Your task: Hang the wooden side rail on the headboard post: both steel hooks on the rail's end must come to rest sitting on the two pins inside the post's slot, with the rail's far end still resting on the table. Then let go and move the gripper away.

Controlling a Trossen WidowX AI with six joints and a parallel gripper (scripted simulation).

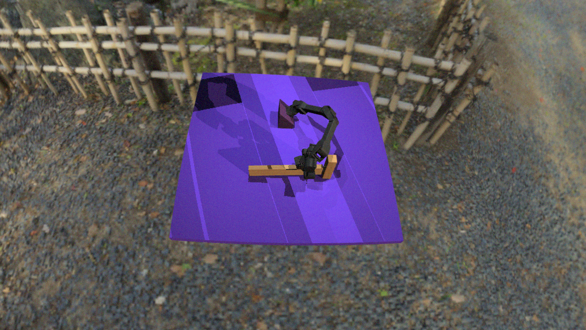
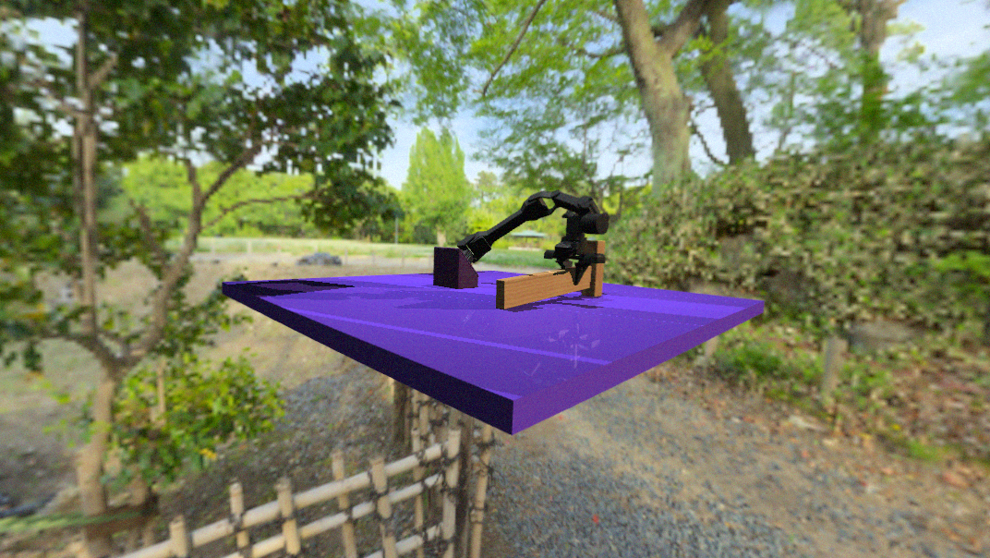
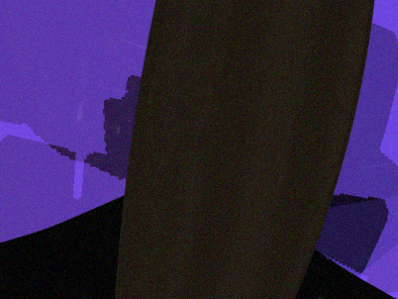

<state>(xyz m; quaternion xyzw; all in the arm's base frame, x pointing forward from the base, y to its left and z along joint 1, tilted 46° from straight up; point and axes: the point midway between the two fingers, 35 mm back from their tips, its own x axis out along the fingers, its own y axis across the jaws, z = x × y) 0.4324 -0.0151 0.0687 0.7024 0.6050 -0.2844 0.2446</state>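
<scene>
Right now the wooden headboard post is 10 mm ahead of my gripper tip, 120 mm to the left of it and 40 mm above it.
</scene>
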